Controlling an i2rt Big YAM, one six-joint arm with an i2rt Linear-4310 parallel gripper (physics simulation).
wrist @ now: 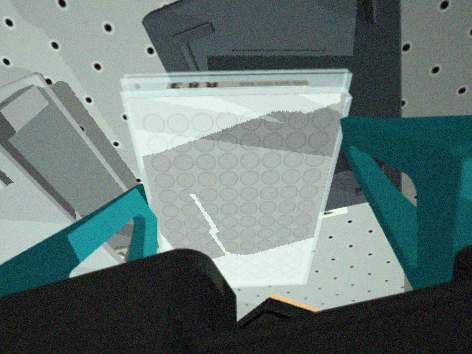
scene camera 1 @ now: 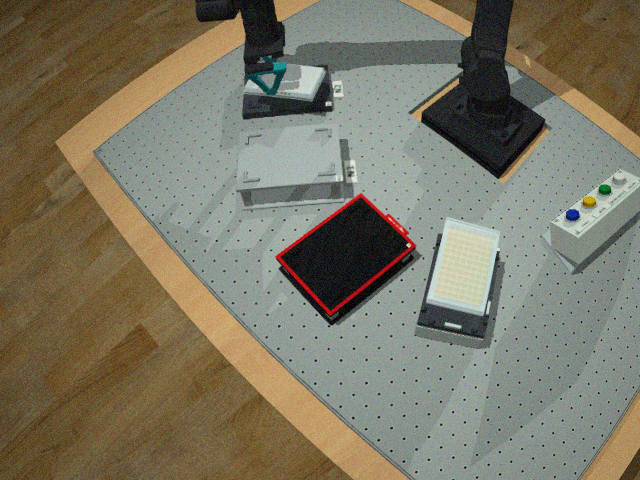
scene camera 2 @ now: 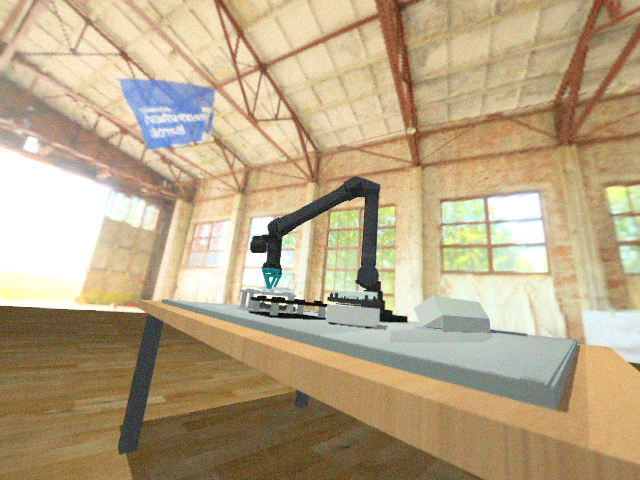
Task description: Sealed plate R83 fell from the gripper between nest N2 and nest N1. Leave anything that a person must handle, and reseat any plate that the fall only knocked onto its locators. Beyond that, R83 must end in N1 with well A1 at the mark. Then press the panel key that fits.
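Pixels of known places: gripper, fingertip midpoint: (wrist: 238, 164) (scene camera 1: 272, 78) (scene camera 2: 270, 290); arm's base, origin of the base link: (scene camera 1: 487, 119).
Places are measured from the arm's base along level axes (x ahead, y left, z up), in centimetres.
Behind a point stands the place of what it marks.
Clear sealed plate R83 (scene camera 1: 304, 81) {x 19.4, y -27.1, z 6.1 cm} (wrist: 241, 168) {x 21.7, y -33.5, z 5.8 cm} has its label at the far edge in the wrist view. My gripper (scene camera 1: 268, 88) {x 21.6, y -33.1, z 5.0 cm} (scene camera 2: 271, 285) {x 21.6, y -33.1, z 5.0 cm} (wrist: 238, 164) {x 21.6, y -33.1, z 5.0 cm} has its teal fingers against the plate's two long sides and is shut on it. The plate hangs tilted just above a dark nest (scene camera 1: 285, 107) {x 22.2, y -29.9, z -0.4 cm} (wrist: 270, 35) {x 22.0, y -37.4, z -0.4 cm} at the back left. An empty light grey nest (scene camera 1: 290, 162) {x 33.0, y -17.6, z 3.8 cm} with corner locators stands just in front of the dark nest.
A black plate with a red frame (scene camera 1: 347, 252) {x 38.6, y -1.4, z 1.9 cm} sits skewed on a nest in the middle. A cream well plate (scene camera 1: 463, 267) {x 31.6, y 13.7, z 5.5 cm} rests on a dark nest (scene camera 1: 451, 326) {x 39.0, y 17.4, z 3.9 cm} to the right. The arm's base (scene camera 1: 485, 119) {x 3.9, y 1.1, z 4.0 cm} stands at the back right. A white panel (scene camera 1: 555, 230) {x 14.2, y 22.2, z 2.4 cm} (scene camera 2: 451, 314) {x 12.5, y 29.8, z 2.0 cm} is at the right edge.
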